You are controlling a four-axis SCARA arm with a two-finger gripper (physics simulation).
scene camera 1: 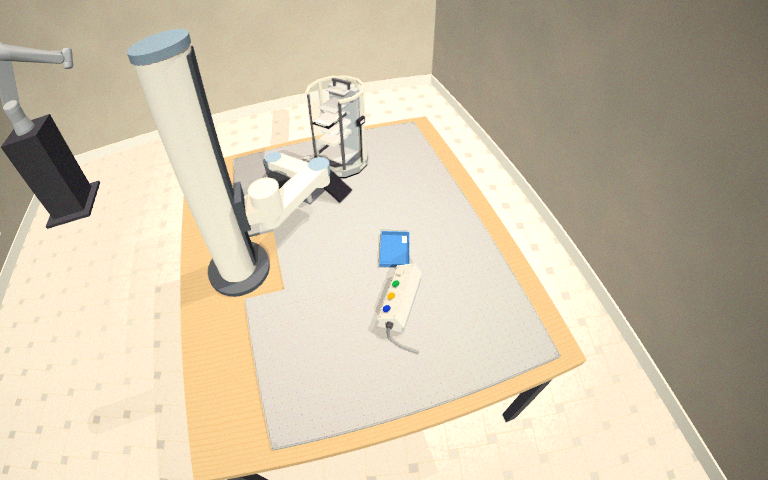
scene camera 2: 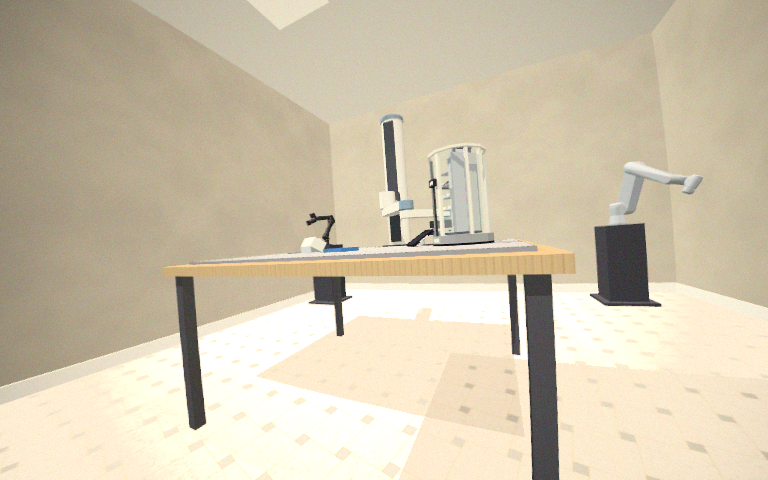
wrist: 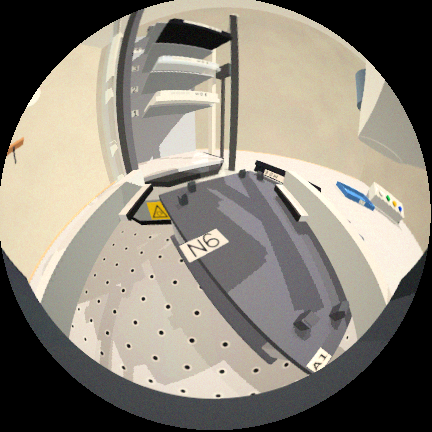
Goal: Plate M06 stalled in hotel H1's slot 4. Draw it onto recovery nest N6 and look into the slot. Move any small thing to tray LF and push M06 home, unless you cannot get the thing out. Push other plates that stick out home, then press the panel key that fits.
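Frame: origin at the arm's base, x back, y right, z up, level; metres.
Where they show: gripper, fingertip midpoint: [scene camera 2: 445, 228] [wrist: 213, 175]; arm's base at its link origin: [scene camera 1: 239, 269].
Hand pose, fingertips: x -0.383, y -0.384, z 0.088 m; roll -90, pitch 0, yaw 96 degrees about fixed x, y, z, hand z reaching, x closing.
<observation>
Things, the pixels of their centre, and the offset from my fingertips. "*": a spot on its surface instead.
- dark nest N6 at a spot on its surface: [scene camera 1: 339, 189] [scene camera 2: 415, 239] * dy +0.130, dx -0.079, dz -0.044 m
- hotel H1 at the middle of its body: [wrist: 170, 86] [scene camera 1: 338, 124] [scene camera 2: 458, 196] dy -0.092, dx -0.138, dz +0.128 m
- black edge with a white label, surface spot: [wrist: 272, 175] * dy +0.063, dx -0.037, dz -0.008 m
- black plate at the middle of its body: [wrist: 181, 46] [scene camera 1: 329, 118] dy -0.060, dx -0.097, dz +0.192 m
- Tray LF at the middle of its body: [scene camera 1: 394, 248] [wrist: 355, 194] [scene camera 2: 340, 249] dy +0.482, dx -0.199, dz -0.067 m
- panel at the middle of its body: [scene camera 1: 400, 295] [wrist: 386, 203] [scene camera 2: 313, 245] dy +0.701, dx -0.143, dz -0.034 m
- grey cable at a spot on its surface: [scene camera 1: 403, 345] * dy +0.858, dx -0.101, dz -0.075 m
- yellow warning label at a spot on its surface: [wrist: 158, 210] * dy -0.070, dx -0.015, dz -0.052 m
My gripper [wrist: 213, 175] is open, its fingers apart on either side of the dark nest N6 [wrist: 240, 225] [scene camera 1: 339, 189] [scene camera 2: 420, 237] in the wrist view. The nest is tipped up beside hotel H1 [wrist: 233, 100] [scene camera 1: 342, 135] [scene camera 2: 463, 238]. A black edge with a white label [wrist: 272, 175] shows behind the nest; its text is unclear, and I cannot tell whether it is M06. The hotel holds a black plate [wrist: 192, 36] above two white-edged plates [wrist: 187, 63] [wrist: 182, 97]. Tray LF [scene camera 1: 393, 249] [scene camera 2: 342, 249] [wrist: 354, 195] is blue. The panel [scene camera 1: 409, 288] [scene camera 2: 312, 244] [wrist: 384, 205] has green, yellow and blue keys.
The arm's column [scene camera 1: 186, 152] [scene camera 2: 397, 169] stands at the table's side. A grey cable [scene camera 1: 403, 345] runs from the panel's end. A yellow warning label [wrist: 158, 210] is on the hotel's base. Another grey arm [scene camera 1: 33, 54] [scene camera 2: 651, 169] stands on a dark pedestal off the table.
</observation>
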